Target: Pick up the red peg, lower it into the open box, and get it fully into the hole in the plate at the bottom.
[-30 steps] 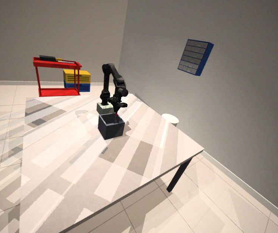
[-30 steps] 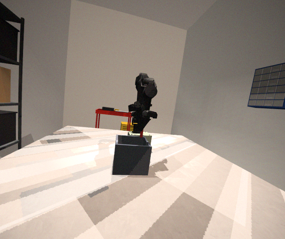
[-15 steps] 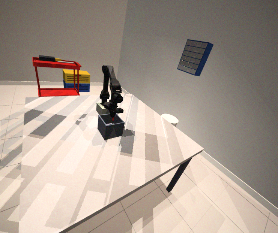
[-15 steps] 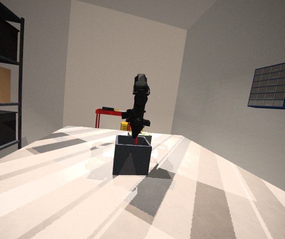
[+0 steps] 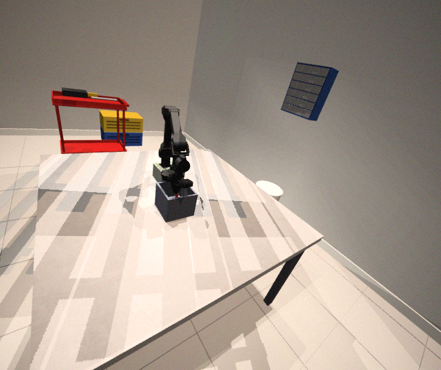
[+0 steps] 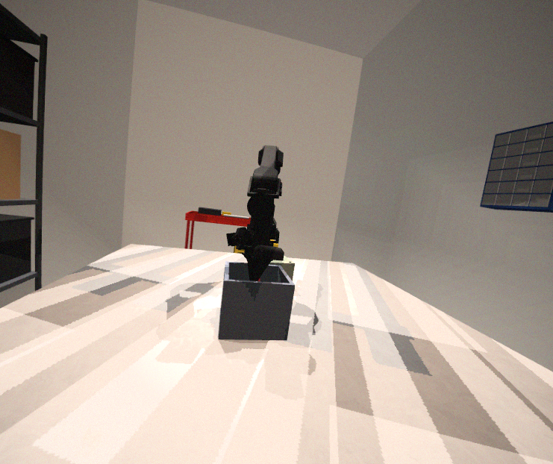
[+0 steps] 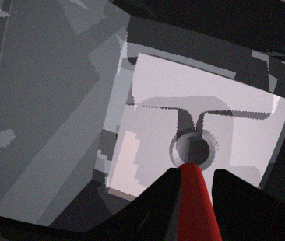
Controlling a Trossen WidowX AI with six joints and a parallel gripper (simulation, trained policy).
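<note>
The red peg lies 1 cm to the left of my gripper tip and 1 cm above it. From my gripper tip the other things lie so: plate (1 cm to the left, 6 cm below).
</note>
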